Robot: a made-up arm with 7 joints. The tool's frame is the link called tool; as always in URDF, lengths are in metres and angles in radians. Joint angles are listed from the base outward. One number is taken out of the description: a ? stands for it. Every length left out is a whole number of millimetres.
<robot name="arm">
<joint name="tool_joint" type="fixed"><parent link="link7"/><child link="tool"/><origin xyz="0 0 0" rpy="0 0 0"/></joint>
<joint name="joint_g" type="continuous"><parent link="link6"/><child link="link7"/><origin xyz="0.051 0 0" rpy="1.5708 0 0"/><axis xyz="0 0 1"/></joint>
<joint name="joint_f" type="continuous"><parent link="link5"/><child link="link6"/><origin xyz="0 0 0" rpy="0 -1.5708 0"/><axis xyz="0 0 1"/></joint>
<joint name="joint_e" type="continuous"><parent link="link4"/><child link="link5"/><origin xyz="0.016 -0.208 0" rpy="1.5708 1.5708 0"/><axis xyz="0 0 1"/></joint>
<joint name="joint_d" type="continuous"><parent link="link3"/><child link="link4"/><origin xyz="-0.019 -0.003 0" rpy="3.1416 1.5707 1.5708"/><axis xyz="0 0 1"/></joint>
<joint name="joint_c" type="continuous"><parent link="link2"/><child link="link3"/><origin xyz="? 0.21 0" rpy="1.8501 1.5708 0"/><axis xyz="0 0 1"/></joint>
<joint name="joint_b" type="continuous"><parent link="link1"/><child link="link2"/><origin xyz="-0.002 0.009 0" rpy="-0.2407 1.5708 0"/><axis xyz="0 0 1"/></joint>
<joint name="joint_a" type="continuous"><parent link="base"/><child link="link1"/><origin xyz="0.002 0.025 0.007" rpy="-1.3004 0.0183 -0.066"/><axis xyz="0 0 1"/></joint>
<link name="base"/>
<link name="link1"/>
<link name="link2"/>
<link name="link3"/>
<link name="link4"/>
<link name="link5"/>
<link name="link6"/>
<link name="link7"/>
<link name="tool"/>
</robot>
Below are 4 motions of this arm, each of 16 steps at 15 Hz.
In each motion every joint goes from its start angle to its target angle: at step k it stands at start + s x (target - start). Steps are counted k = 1, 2, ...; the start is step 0. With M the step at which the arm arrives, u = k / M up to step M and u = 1 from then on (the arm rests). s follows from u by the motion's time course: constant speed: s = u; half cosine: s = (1 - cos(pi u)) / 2; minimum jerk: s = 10 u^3 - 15 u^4 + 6 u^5.
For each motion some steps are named. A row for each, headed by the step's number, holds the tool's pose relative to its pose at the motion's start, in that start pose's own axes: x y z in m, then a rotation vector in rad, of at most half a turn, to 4 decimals.
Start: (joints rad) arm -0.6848 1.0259 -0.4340 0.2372 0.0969 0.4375 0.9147
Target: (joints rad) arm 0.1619 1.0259 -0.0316 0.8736 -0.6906 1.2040 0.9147
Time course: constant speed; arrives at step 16
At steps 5, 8, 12, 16:
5: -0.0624 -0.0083 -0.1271 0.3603 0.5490 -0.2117
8: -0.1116 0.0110 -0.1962 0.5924 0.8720 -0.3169
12: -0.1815 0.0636 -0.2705 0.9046 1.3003 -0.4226
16: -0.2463 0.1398 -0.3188 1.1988 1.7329 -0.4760

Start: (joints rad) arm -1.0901 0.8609 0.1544 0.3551 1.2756 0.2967 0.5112
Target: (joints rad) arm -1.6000 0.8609 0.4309 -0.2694 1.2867 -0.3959 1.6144
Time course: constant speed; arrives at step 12
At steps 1, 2, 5, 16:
1: 0.0198 0.0204 0.0025 -0.0602 -0.0129 0.1788
2: 0.0377 0.0421 0.0036 -0.1158 -0.0230 0.3604
5: 0.0790 0.1136 -0.0017 -0.2557 -0.0422 0.9171
16: 0.0922 0.2817 -0.0466 -0.4232 -0.1179 2.2354

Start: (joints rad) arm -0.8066 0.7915 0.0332 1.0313 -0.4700 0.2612 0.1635
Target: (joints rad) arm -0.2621 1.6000 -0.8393 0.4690 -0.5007 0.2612 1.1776
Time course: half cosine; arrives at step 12
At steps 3, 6, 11, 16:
3: -0.0042 0.0311 0.0038 0.1877 -0.0575 0.1984
6: -0.0225 0.0846 -0.0027 0.6554 -0.2271 0.5823
11: -0.0666 0.1527 -0.0486 1.2948 -0.5100 0.8473
16: -0.0689 0.1556 -0.0506 1.3166 -0.5204 0.8509

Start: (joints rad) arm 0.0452 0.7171 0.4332 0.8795 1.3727 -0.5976 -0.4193
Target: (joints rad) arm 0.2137 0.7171 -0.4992 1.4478 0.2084 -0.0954 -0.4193
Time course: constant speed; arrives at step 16
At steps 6, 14, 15, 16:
6: 0.0230 -0.0819 0.0186 -0.2765 0.0029 -0.2288
14: -0.0065 -0.1980 0.0064 -0.5924 0.3074 -0.5802
15: -0.0147 -0.2102 0.0020 -0.6221 0.3664 -0.6173
16: -0.0237 -0.2214 -0.0029 -0.6492 0.4290 -0.6515

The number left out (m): 0.053
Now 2 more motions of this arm.
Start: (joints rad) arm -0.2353 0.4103 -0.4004 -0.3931 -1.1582 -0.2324 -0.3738
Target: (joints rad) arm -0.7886 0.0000 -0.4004 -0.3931 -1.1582 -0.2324 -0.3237
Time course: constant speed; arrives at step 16
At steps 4, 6, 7, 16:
4: 0.0450 -0.0157 0.0044 -0.0283 -0.1079 -0.1186
6: 0.0665 -0.0263 0.0074 -0.0466 -0.1581 -0.1799
7: 0.0770 -0.0323 0.0090 -0.0566 -0.1823 -0.2109
16: 0.1572 -0.1047 0.0271 -0.1751 -0.3671 -0.5020

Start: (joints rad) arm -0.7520 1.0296 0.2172 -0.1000 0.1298 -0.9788 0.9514
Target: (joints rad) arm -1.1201 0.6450 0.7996 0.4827 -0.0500 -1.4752 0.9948
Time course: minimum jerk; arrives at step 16
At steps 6, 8, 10, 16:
6: 0.0114 0.0373 -0.0184 0.0612 -0.0806 0.2652
8: 0.0082 0.0669 -0.0280 0.1081 -0.1430 0.4915
10: -0.0067 0.0911 -0.0342 0.1547 -0.2011 0.7241
16: -0.0388 0.1076 -0.0388 0.2156 -0.2636 1.0139

